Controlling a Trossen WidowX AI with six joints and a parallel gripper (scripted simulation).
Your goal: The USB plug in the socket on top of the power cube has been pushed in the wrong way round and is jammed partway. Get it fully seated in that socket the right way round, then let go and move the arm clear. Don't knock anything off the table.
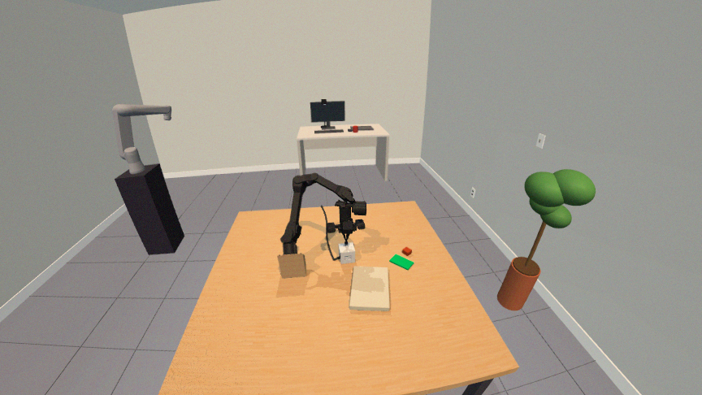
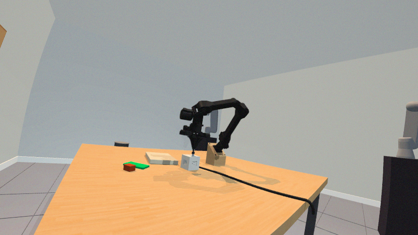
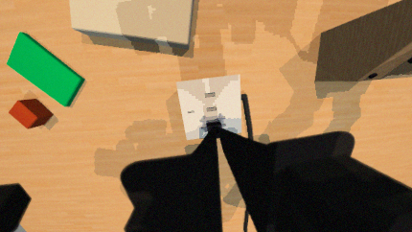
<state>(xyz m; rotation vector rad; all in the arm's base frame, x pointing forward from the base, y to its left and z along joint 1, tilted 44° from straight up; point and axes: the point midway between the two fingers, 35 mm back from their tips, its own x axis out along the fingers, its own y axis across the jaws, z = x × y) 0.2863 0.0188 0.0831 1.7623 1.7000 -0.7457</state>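
Right now the dark USB plug is 20 mm below my gripper tip. Round my gripper tip: beige flat box 70 mm ahead, 250 mm to the right, 100 mm below; then small red block 330 mm ahead, 40 mm to the right, 100 mm below; then green flat block 280 mm ahead, 110 mm to the right, 110 mm below.
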